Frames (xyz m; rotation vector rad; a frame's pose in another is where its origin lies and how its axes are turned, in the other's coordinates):
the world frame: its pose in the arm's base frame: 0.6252 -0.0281 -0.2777 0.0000 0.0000 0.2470
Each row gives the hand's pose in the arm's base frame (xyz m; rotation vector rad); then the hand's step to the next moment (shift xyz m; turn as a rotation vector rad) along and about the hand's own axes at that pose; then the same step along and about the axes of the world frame.
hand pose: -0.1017 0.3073 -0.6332 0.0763 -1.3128 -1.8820
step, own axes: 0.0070 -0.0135 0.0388 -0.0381 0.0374 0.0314
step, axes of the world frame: -0.0235 0.0331 0.0094 0.0418 0.0346 0.0298
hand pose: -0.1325 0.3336 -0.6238 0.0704 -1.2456 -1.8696
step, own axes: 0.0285 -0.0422 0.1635 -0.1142 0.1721 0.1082
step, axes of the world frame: -0.0923 0.1312 0.0600 0.1556 0.0989 0.1427
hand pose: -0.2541 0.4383 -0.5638 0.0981 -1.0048 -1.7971
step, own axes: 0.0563 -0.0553 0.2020 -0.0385 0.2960 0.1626
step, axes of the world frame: -0.1417 0.1175 0.1146 0.1729 0.0490 0.2885
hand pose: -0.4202 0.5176 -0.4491 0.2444 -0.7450 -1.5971
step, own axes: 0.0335 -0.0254 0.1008 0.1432 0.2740 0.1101
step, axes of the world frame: -0.0804 0.0206 0.0710 0.1054 -0.1290 0.2828
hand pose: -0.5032 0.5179 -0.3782 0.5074 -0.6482 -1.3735
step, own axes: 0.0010 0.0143 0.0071 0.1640 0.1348 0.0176
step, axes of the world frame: 0.0057 -0.0001 0.0149 0.0598 -0.1625 0.1242
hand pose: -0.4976 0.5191 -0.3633 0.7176 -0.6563 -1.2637
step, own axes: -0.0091 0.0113 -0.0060 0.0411 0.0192 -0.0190
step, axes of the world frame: 0.0123 0.0086 0.0047 0.0242 -0.0425 0.0052
